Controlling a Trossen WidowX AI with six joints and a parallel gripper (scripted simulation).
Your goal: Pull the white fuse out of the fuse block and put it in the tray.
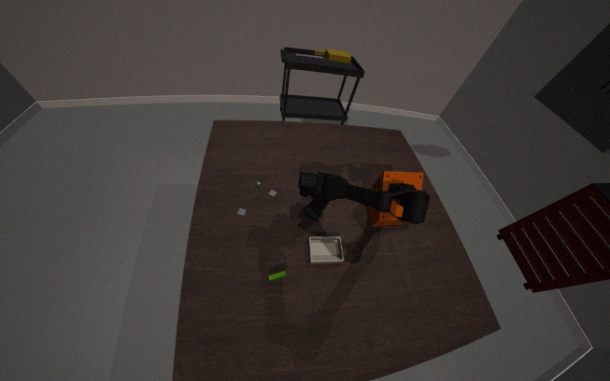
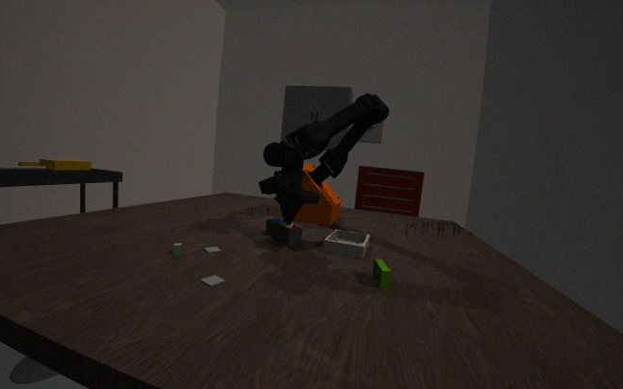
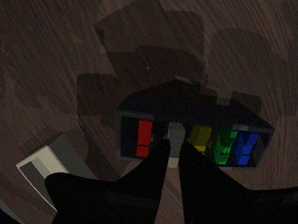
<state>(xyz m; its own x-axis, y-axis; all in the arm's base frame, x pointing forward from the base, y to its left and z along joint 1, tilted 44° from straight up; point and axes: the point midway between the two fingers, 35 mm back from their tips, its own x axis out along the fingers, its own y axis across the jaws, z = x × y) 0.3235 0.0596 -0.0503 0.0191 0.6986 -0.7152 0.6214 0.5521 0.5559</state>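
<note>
Right now the yellow fuse is 1 cm behind my gripper tip, 2 cm to the right of it and 2 cm below it. The rest, counted from my gripper tip: red fuse 1 cm ahead, 2 cm to the left, 2 cm below; green fuse 3 cm behind, 3 cm to the right, 2 cm below; white fuse 1 cm below.
</note>
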